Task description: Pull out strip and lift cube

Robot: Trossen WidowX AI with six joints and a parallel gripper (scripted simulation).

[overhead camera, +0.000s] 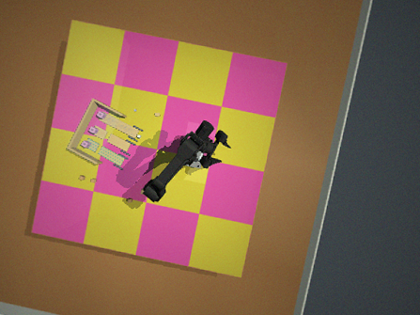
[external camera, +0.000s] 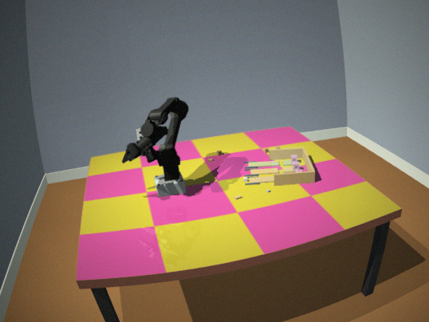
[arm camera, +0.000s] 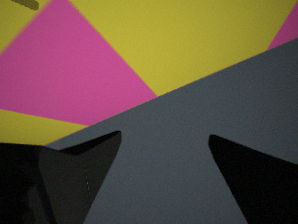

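My gripper tip is 580 mm short of the grey peg, 90 mm to the left of it and 170 mm above it.
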